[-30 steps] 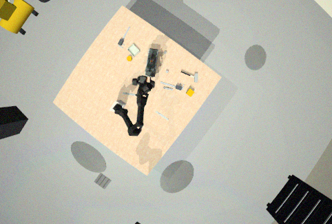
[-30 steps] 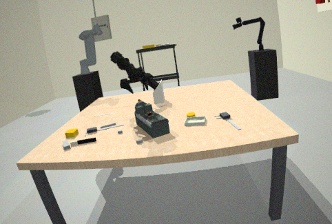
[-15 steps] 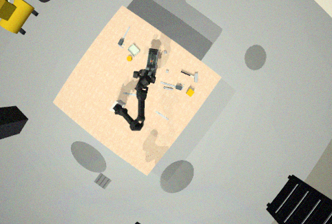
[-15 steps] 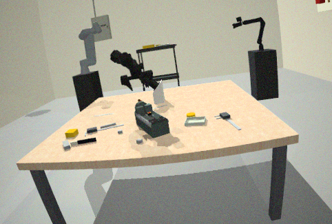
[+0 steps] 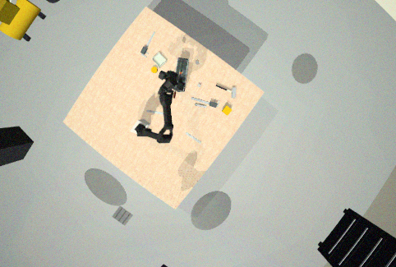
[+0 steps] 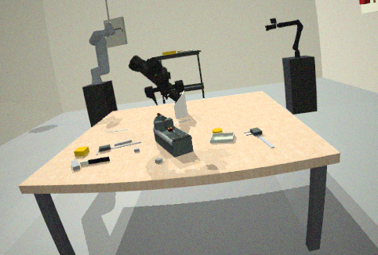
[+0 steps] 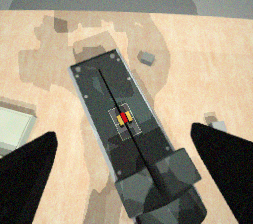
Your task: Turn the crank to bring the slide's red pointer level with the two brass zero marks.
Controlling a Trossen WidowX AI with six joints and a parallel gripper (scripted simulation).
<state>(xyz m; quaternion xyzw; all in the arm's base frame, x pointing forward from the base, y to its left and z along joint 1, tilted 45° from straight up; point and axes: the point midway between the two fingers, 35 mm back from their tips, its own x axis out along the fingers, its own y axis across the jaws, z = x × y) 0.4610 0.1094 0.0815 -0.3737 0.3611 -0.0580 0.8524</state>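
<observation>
The crank lies 100 mm behind my gripper tip, 70 mm to the right of it and 90 mm below it. Also, from my gripper tip: red pointer (50 mm ahead, 10 mm to the left, 110 mm below); then brown crank handle (120 mm behind, 70 mm to the right, 80 mm below); then yellow disc (70 mm behind, 210 mm to the left, 190 mm below).
</observation>
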